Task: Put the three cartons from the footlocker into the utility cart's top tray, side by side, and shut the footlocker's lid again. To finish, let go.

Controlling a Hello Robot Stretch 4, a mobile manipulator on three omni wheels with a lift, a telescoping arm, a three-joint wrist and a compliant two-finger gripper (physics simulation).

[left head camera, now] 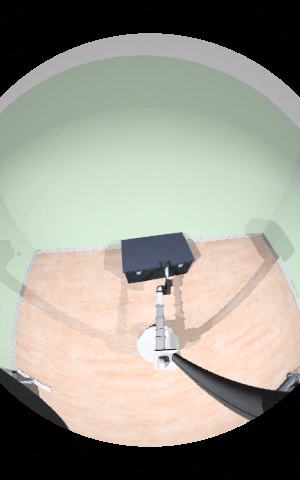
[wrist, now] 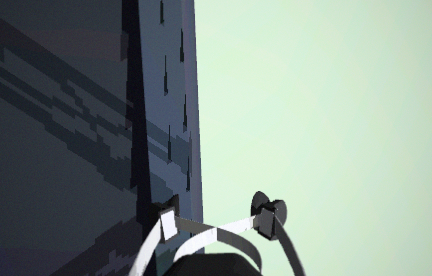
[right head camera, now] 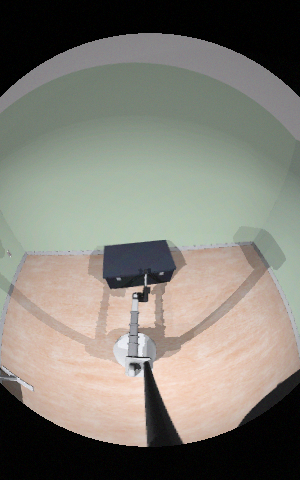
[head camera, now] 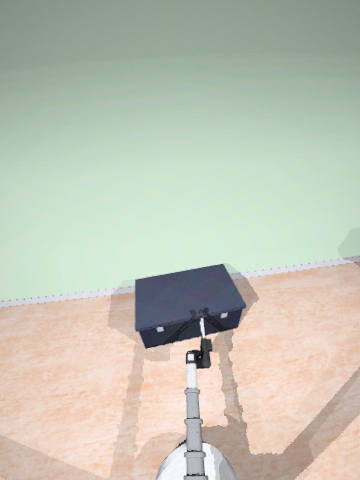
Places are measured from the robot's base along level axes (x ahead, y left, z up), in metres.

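Where they show: gripper, between the fingertips: (left head camera: 165, 263) (wrist: 220, 208) (right head camera: 145, 270) (head camera: 200, 313).
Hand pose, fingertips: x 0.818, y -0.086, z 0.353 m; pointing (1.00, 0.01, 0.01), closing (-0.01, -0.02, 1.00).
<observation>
After its pixels a point has its place.
The dark navy footlocker (head camera: 232, 322) {x 0.883, y -0.355, z 0.092 m} (left head camera: 131, 276) {x 0.758, y 0.298, z 0.154 m} (right head camera: 114, 283) {x 0.762, y 0.279, z 0.113 m} (wrist: 55, 175) {x 0.824, y -0.048, z 0.191 m} stands on the floor against the wall. Its lid (head camera: 185, 295) {x 0.995, y 0.019, z 0.324 m} (left head camera: 155, 250) {x 1.016, y 0.018, z 0.324 m} (right head camera: 137, 257) {x 1.014, y 0.009, z 0.325 m} (wrist: 167, 115) {x 0.801, y 0.004, z 0.306 m} is down, and two light latches show on the front. My gripper (head camera: 202, 314) {x 0.818, y -0.086, z 0.353 m} (left head camera: 167, 265) {x 0.818, y -0.086, z 0.353 m} (right head camera: 145, 271) {x 0.818, y -0.086, z 0.353 m} (wrist: 220, 208) {x 0.818, y -0.086, z 0.353 m} is partly open at the front, right of the middle. In the wrist view one fingertip overlaps the lid's front edge and seems to touch it; the other stands apart, above the lid. Nothing is gripped between them. The cartons and the utility cart's tray cannot be made out.
The pale green wall (head camera: 175, 175) {x 1.396, y 0.047, z 1.145 m} (left head camera: 150, 175) {x 1.392, y 0.079, z 1.071 m} (right head camera: 145, 175) {x 1.406, y -0.050, z 1.147 m} rises behind the footlocker. A light bar-like object (left head camera: 36, 381) (right head camera: 17, 378) lies at the lower left edge. A grey metal part (left head camera: 289, 382) shows at the lower right of the left head view.
</observation>
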